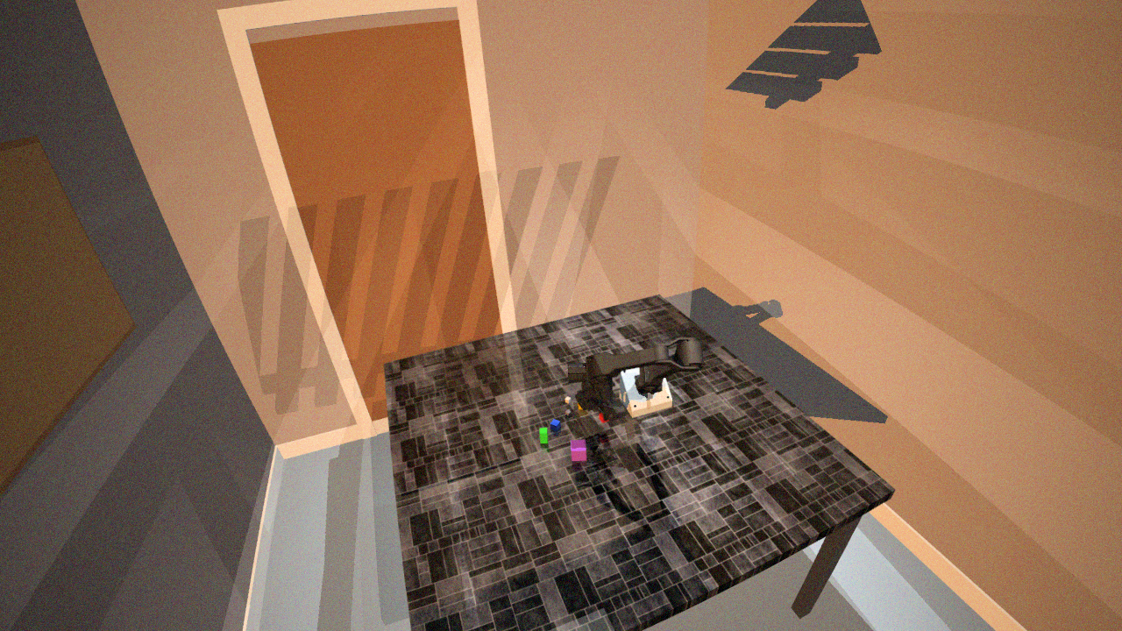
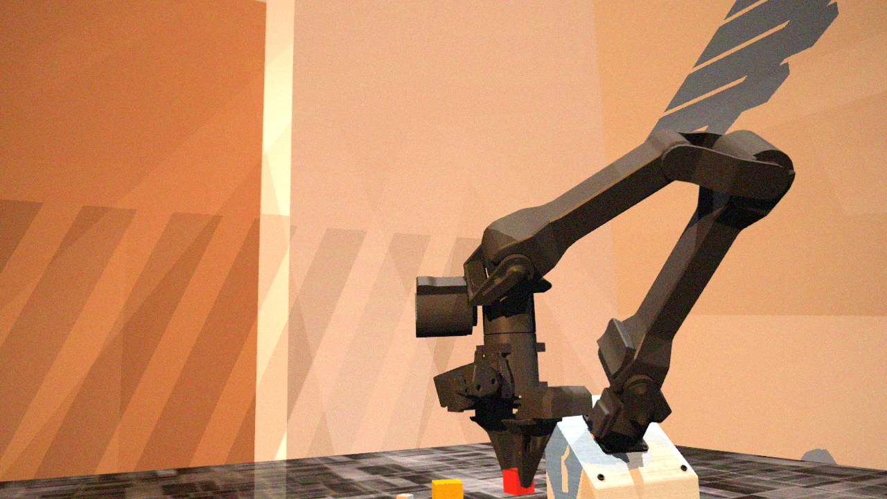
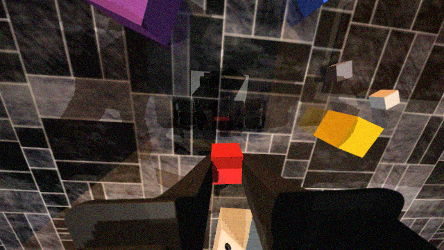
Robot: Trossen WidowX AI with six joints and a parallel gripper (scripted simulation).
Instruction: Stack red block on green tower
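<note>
Right now the blue block is 150 mm ahead of my gripper tip, 50 mm to the right of it and 30 mm below it. The rest, counted from my gripper tip: yellow block 130 mm to the right, 30 mm below, 30 mm ahead; then red block right at my gripper tip; then magenta block 110 mm ahead, 90 mm to the left, 20 mm below.
</note>
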